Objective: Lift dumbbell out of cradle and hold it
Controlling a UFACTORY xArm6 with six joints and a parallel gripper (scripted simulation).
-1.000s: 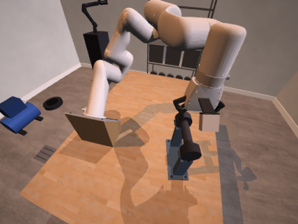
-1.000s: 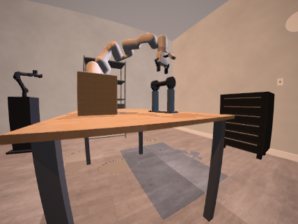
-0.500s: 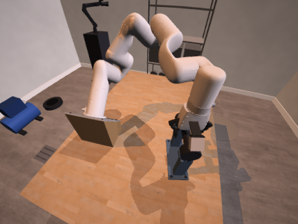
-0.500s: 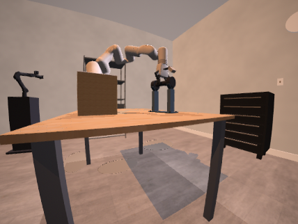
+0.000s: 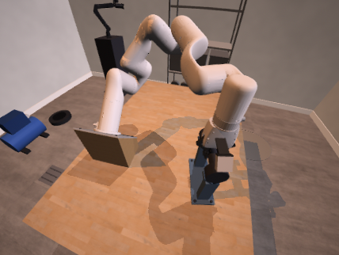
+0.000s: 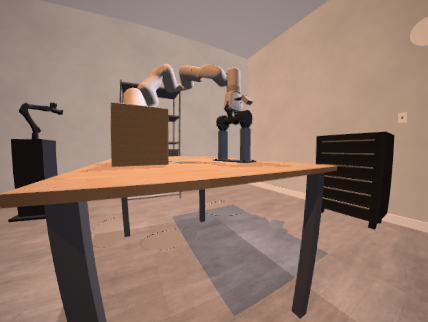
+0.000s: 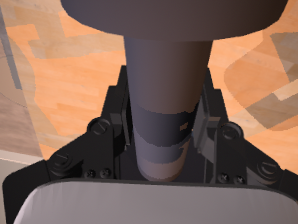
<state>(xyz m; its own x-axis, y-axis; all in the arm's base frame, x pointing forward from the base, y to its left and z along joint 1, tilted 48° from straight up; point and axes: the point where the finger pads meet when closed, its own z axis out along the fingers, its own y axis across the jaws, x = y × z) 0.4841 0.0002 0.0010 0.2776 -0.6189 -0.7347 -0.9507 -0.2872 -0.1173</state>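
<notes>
Right now the dark dumbbell is right at my hand. Also, from my hand: blue-grey cradle 130 mm below.
</notes>
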